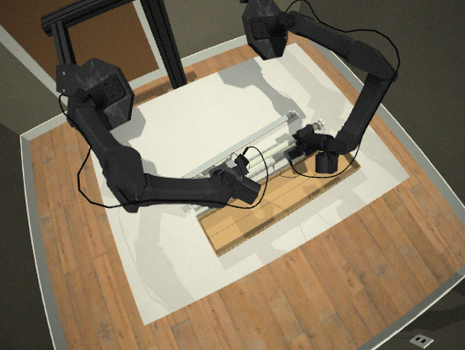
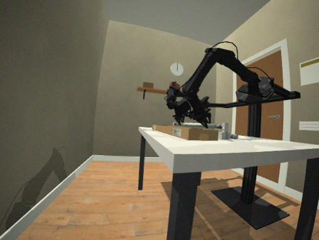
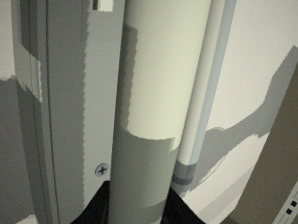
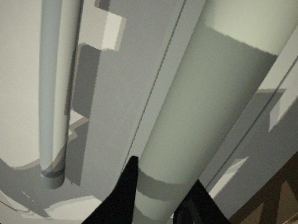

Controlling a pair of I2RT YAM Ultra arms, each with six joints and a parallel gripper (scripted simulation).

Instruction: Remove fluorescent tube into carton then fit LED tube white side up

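Right now the old fluorescent tube is 10 mm ahead of my left hand and 170 mm to the right of it. The rest, counted from my left hand: LED tube (100 mm behind, 200 mm to the right, 50 mm below); brown carton (160 mm ahead, 150 mm to the right, 40 mm below).
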